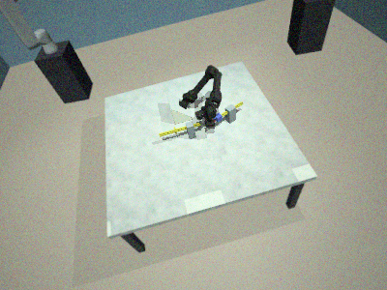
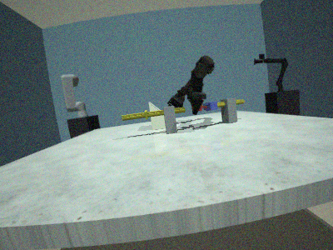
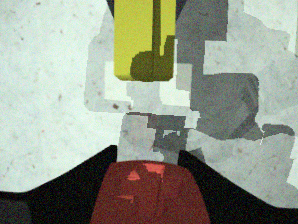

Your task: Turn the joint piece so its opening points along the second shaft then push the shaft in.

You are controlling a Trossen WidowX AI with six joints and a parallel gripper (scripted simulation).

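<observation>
My gripper tip is now 20 mm to the right of the red tip and 40 mm below it.
</observation>
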